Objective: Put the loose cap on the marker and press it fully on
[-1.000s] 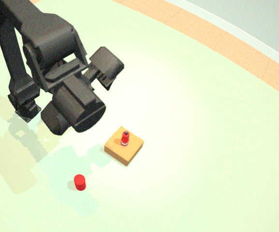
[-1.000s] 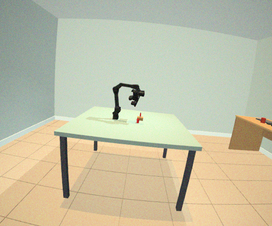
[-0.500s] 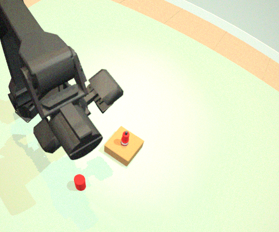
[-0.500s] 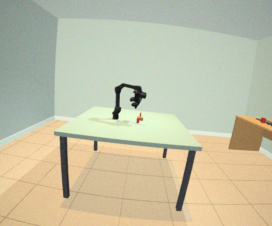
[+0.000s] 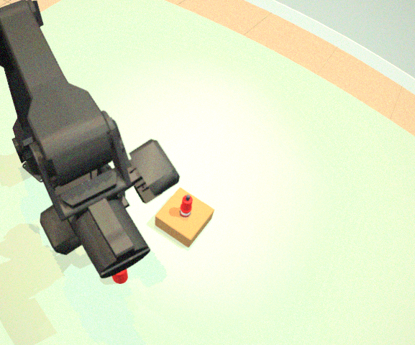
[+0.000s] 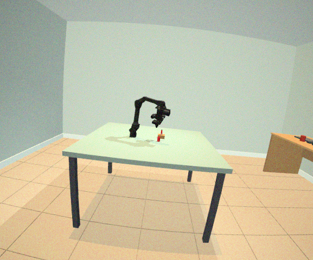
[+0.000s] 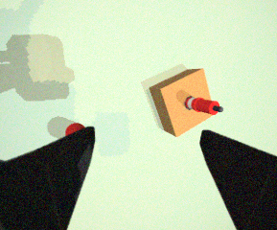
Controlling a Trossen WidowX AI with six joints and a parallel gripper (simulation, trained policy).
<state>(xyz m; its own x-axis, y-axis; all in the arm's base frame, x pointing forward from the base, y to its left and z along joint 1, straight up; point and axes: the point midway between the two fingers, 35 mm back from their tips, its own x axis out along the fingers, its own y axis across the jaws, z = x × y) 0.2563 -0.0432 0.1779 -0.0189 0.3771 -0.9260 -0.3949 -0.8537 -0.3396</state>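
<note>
Now: gripper tip 20 mm short of the red cap, 50 mm to the left of it and 120 mm above it. Round my gripper tip: tan holder block: 50 mm ahead, 110 mm to the left, 130 mm below.
</note>
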